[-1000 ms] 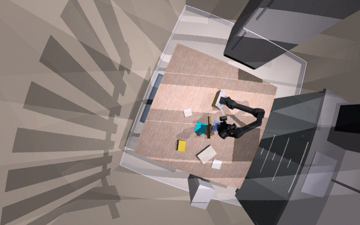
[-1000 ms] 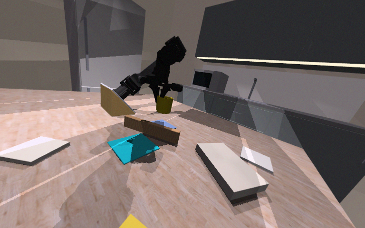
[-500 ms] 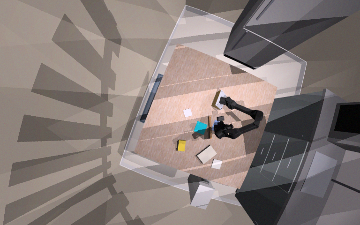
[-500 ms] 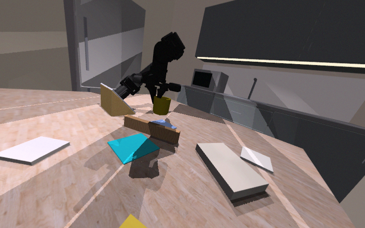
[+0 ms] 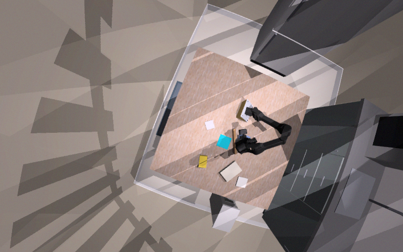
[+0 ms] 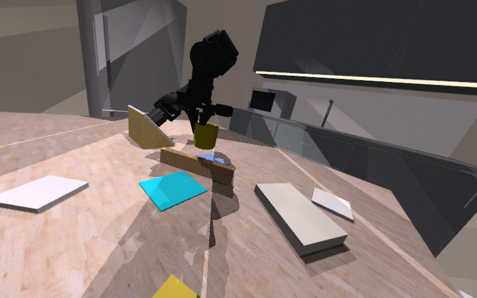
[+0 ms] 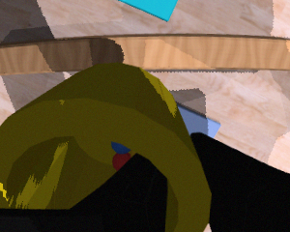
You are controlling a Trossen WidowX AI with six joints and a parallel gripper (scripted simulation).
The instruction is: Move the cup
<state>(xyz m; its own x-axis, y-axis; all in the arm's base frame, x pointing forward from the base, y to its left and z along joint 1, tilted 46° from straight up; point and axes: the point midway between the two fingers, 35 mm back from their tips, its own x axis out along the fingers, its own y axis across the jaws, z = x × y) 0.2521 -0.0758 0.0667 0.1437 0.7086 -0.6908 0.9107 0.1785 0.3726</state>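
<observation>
The cyan pad is 60 mm ahead of my gripper tip, 110 mm to the right of it and 120 mm below it. From my gripper tip the other things lie so: blue marble: 20 mm ahead, 20 mm to the left, 20 mm below; cup: 20 mm ahead, 10 mm to the left; red marble: 20 mm ahead, 30 mm to the left, 20 mm below.
</observation>
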